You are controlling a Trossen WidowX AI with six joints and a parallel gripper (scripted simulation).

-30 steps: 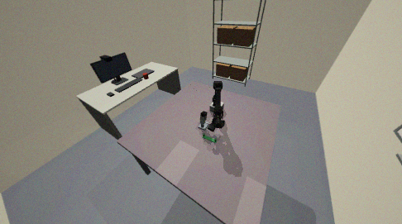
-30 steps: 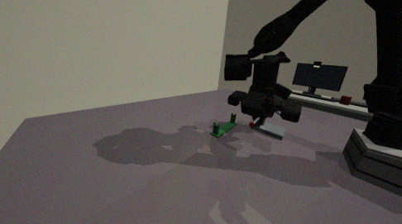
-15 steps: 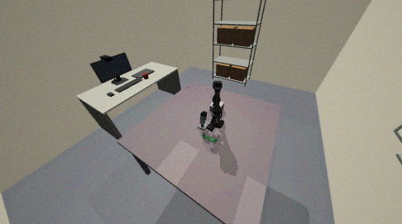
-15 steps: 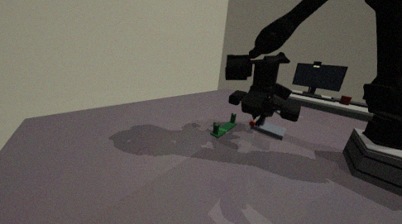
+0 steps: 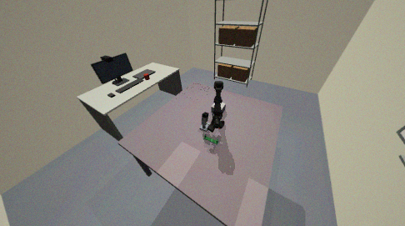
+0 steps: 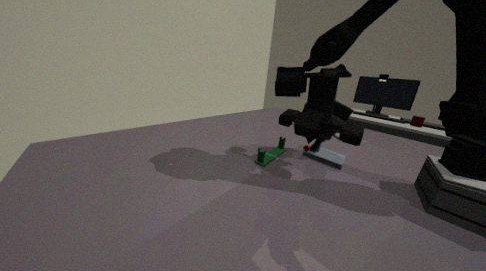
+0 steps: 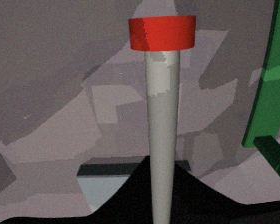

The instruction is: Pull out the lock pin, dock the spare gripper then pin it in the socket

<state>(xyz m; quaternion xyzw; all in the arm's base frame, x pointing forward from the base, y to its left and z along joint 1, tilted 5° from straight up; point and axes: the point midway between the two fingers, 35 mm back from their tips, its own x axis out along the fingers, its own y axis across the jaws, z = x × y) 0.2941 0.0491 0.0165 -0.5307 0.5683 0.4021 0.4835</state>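
Right now the mount is 90 mm to the right of my gripper tip and 20 mm behind it. The rest, counted from my gripper tip: spare gripper 90 mm to the right, 80 mm above, 30 mm behind; then green cradle 110 mm ahead, 30 mm to the left, 20 mm below.
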